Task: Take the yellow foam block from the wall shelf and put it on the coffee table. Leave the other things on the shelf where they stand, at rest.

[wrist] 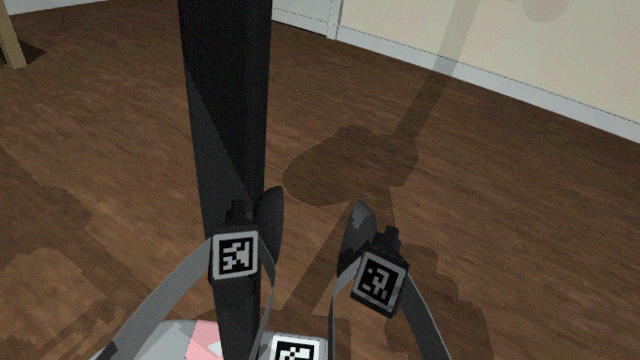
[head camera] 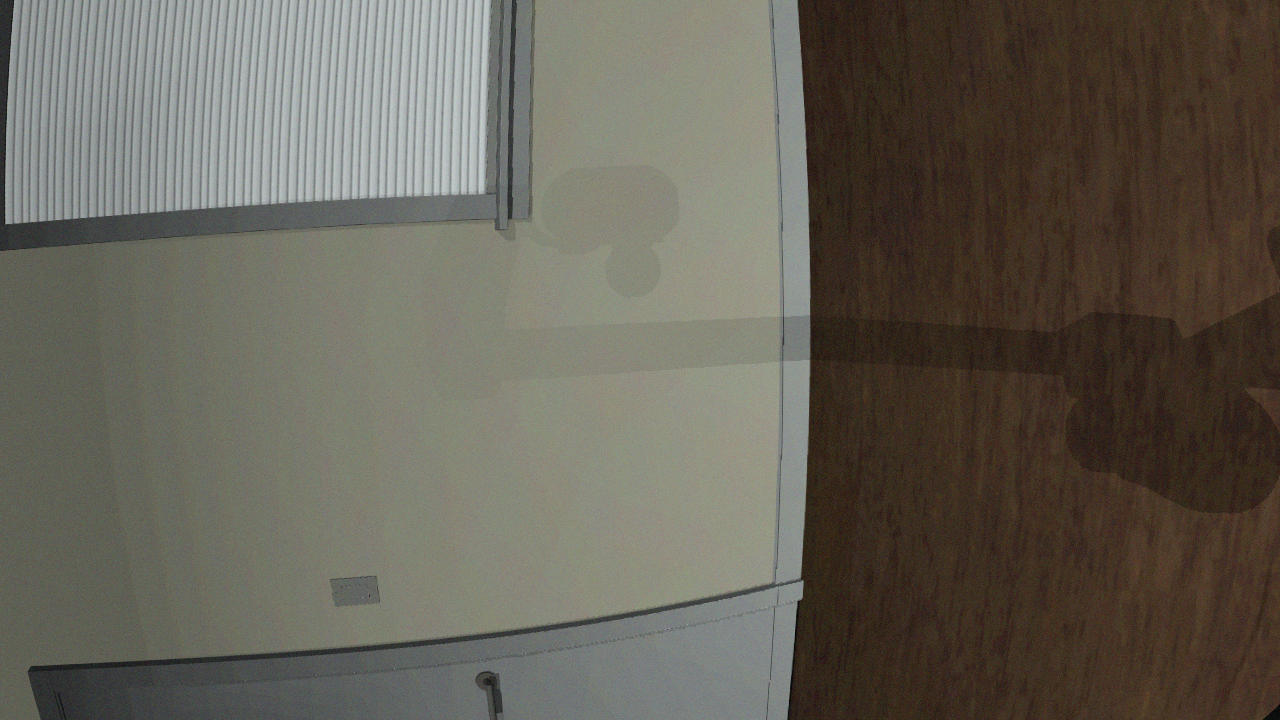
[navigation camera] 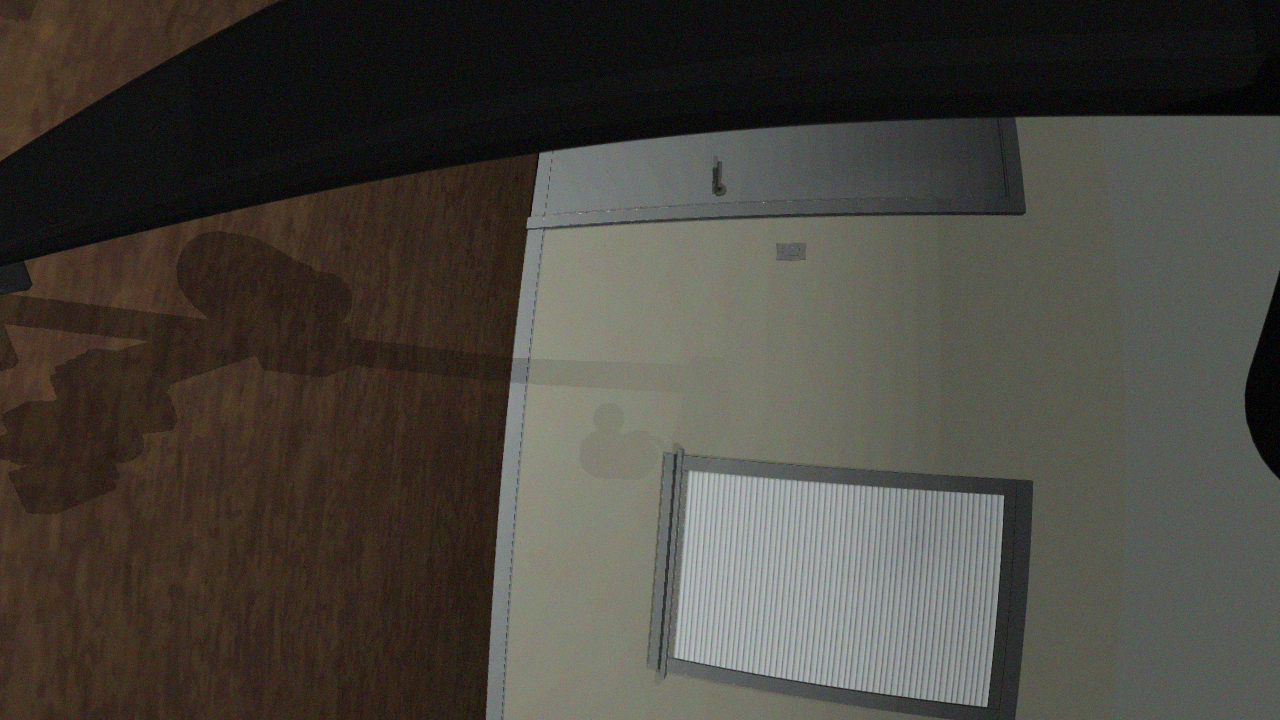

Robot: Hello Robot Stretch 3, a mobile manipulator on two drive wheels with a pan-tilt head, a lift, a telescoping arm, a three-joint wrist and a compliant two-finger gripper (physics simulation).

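Frame: origin at the robot's base, x ahead, y left, z up, level; metres.
Where they show: gripper, between the fingertips: [wrist: 314, 219].
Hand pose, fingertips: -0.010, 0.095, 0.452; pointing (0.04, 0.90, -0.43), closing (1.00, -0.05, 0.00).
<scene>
After its pixels a point has its place, as x, y, z.
The yellow foam block, the wall shelf and the coffee table do not show in the head camera or navigation camera views. My gripper [wrist: 314, 219] @[-0.010, 0.095, 0.452] shows in the wrist view with its two dark fingertips apart. It is open, with no object between the fingers, and stands above the brown wooden floor. A black upright part of the robot rises behind the left finger.
A window with white blinds [head camera: 250, 107] @[1.176, 1.549, 1.414] [navigation camera: 836, 582] @[1.304, 1.487, 1.446] is in the wall beside a grey door [head camera: 626, 662] @[-0.095, 2.161, 0.540] [navigation camera: 626, 183] @[-0.140, 2.182, 0.493]. A light wooden leg [wrist: 11, 42] @[-1.229, 1.130, 0.100] stands at the wrist view's upper left. The robot's shadow falls across floor and wall.
</scene>
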